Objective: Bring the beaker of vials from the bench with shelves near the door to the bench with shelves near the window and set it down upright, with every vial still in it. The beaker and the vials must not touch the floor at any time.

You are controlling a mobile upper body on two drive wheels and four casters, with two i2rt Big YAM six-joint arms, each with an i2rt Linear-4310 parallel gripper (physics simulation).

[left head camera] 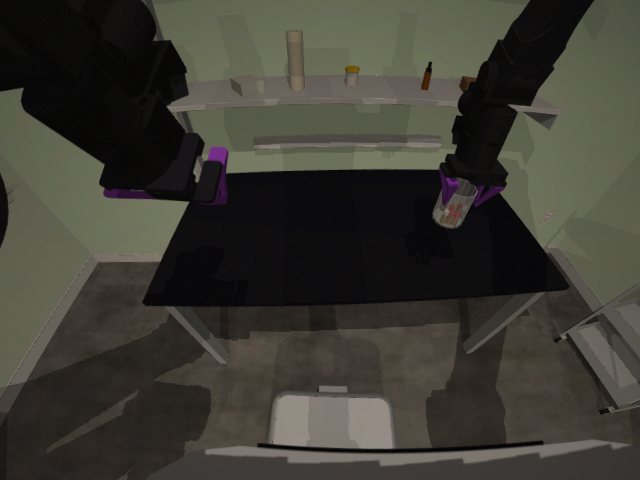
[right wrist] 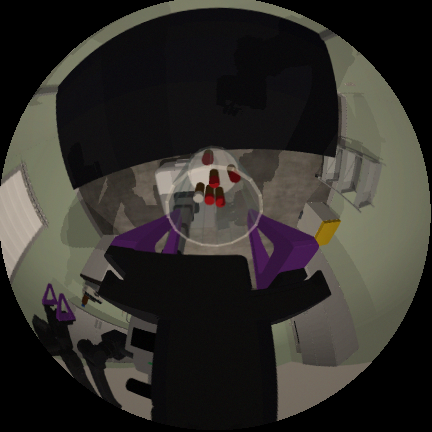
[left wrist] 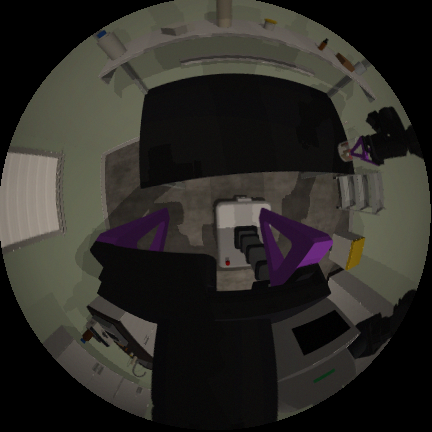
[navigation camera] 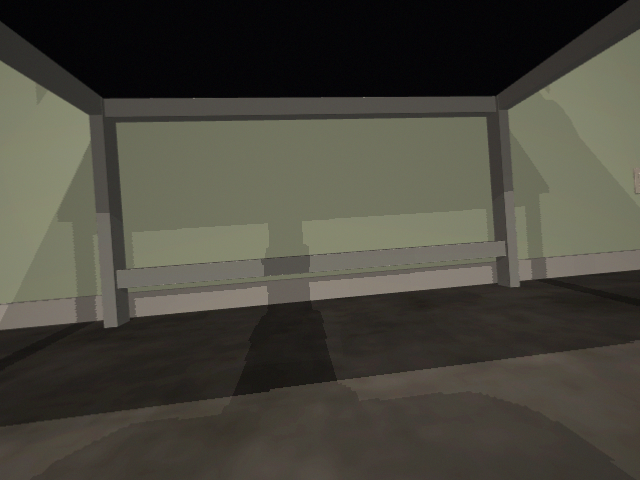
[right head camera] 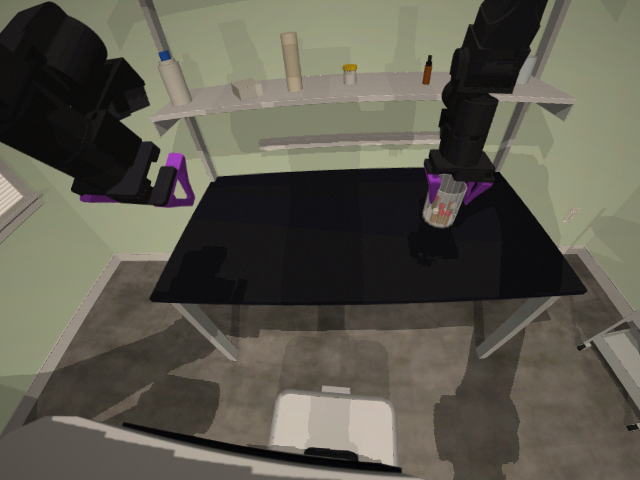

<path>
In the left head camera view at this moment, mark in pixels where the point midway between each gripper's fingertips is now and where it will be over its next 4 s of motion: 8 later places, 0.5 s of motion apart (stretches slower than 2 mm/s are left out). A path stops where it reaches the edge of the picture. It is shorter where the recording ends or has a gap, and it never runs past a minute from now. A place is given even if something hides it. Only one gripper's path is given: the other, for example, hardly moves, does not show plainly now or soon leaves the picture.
The right gripper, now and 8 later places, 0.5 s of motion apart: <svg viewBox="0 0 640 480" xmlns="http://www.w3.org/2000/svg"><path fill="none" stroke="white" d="M459 204L442 215L418 237L415 234L412 245L412 247L411 249L410 246L409 243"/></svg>
</path>
